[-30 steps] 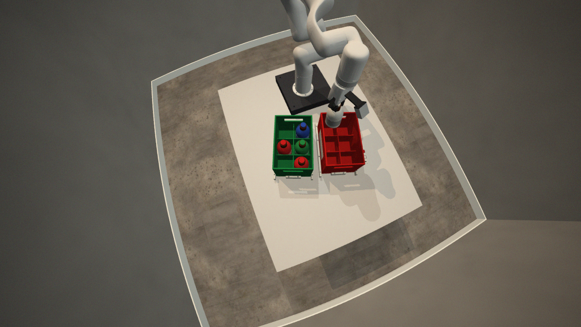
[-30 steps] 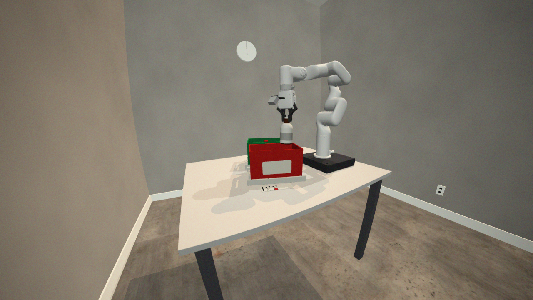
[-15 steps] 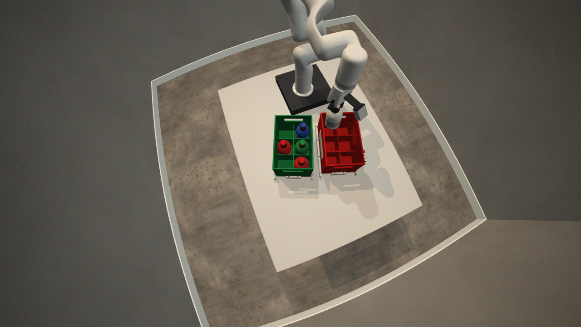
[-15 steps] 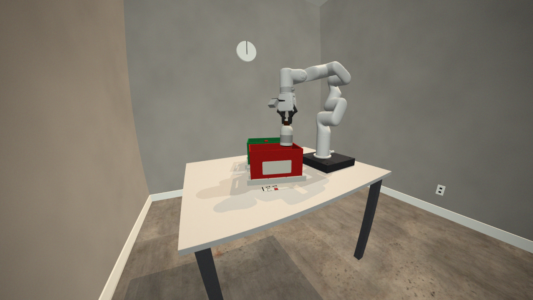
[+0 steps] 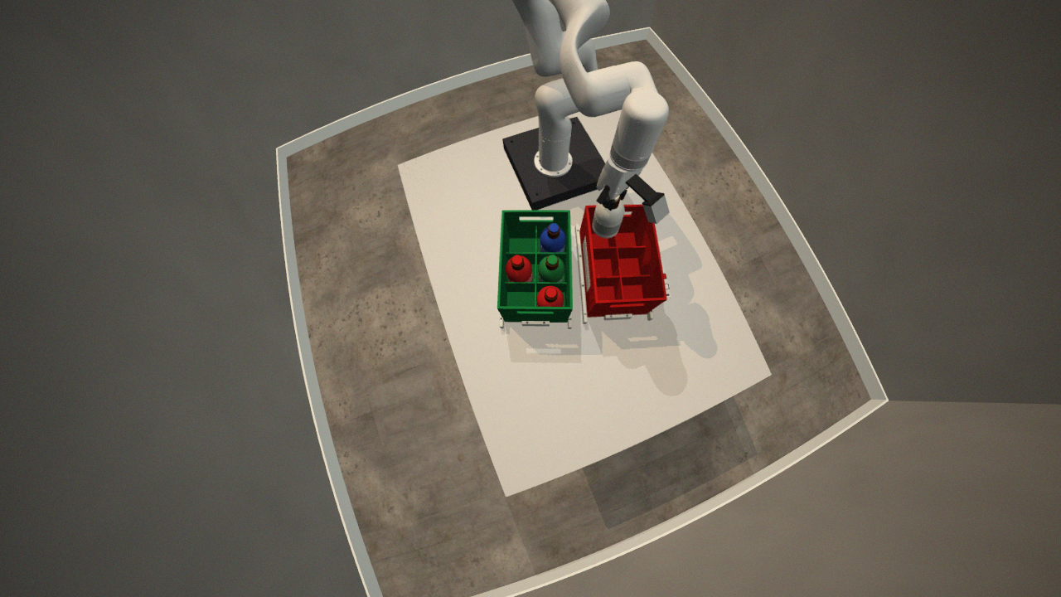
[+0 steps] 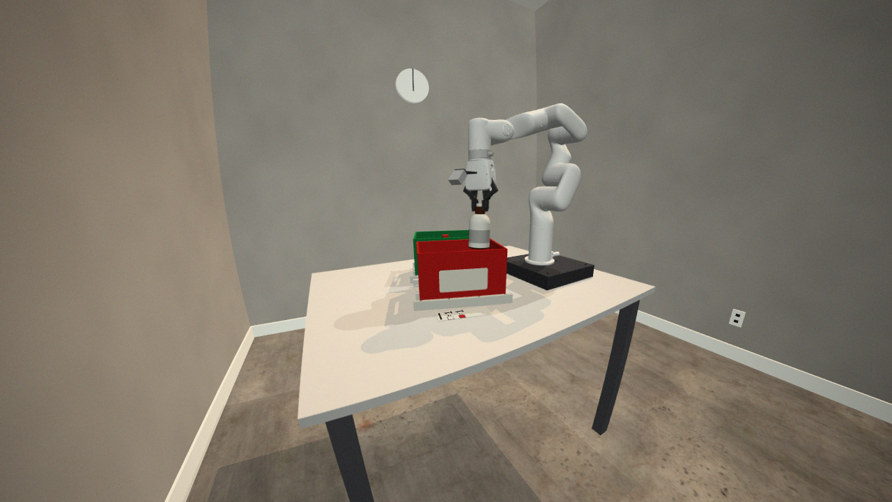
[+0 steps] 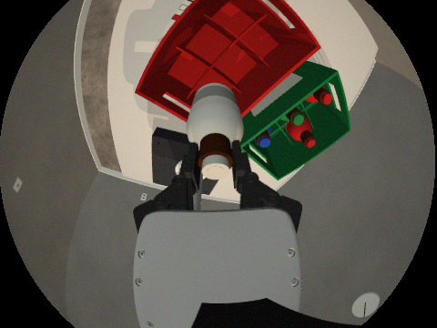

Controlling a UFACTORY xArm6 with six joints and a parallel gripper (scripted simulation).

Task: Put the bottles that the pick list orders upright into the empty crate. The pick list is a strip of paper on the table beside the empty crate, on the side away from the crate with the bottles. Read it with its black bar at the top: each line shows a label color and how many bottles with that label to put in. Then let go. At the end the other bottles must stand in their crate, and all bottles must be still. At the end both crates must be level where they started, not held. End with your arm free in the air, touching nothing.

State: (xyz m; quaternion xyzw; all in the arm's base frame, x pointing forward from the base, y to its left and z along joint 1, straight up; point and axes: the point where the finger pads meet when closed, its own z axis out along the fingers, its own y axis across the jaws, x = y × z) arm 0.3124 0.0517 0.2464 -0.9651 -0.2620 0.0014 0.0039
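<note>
Now: hand 70 mm above the white bottle. Round my hand: green bottle (70 mm ahead, 160 mm to the right, 210 mm below); red crate (90 mm ahead, 30 mm to the left, 220 mm below); blue bottle (20 mm behind, 130 mm to the right, 210 mm below).
</note>
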